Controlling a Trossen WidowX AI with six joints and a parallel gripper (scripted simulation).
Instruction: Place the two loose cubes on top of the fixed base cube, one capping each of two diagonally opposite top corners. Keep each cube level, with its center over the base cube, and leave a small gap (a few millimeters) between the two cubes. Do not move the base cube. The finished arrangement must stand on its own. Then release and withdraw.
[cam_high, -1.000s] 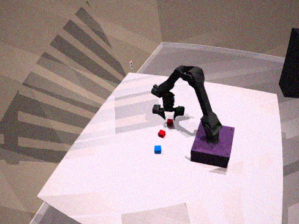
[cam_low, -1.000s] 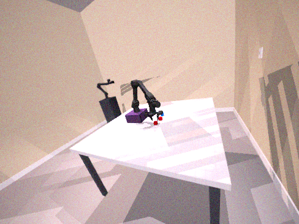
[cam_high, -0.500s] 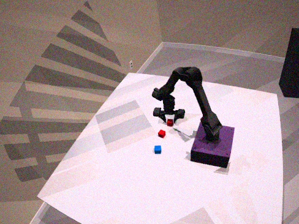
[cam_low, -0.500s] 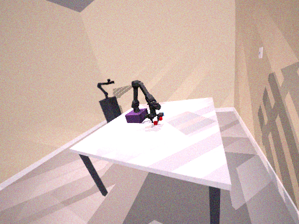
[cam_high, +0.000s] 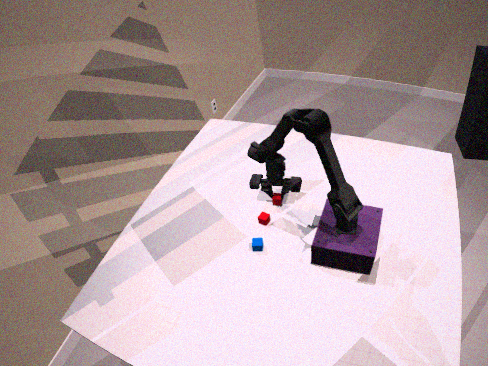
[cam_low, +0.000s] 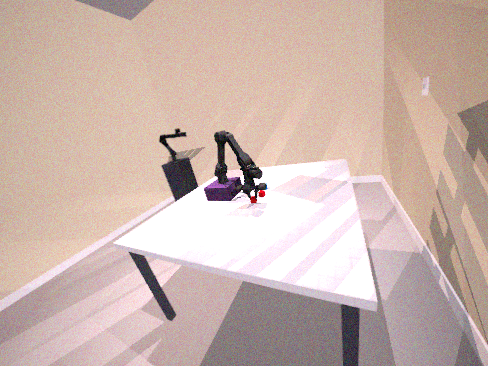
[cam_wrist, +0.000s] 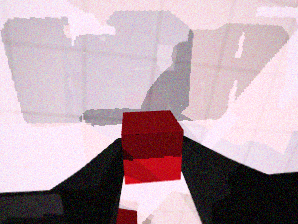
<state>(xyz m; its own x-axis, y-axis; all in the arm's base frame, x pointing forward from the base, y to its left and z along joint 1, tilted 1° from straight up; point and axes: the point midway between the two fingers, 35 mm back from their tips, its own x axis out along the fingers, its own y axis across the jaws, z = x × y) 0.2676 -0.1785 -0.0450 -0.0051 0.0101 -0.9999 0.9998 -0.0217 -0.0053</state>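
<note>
The blue cube is 30 mm ahead of my gripper tip, 220 mm to the left of it and 10 mm below it. Also, from my gripper tip: red cube (30 mm ahead, 100 mm to the left, 10 mm below).
</note>
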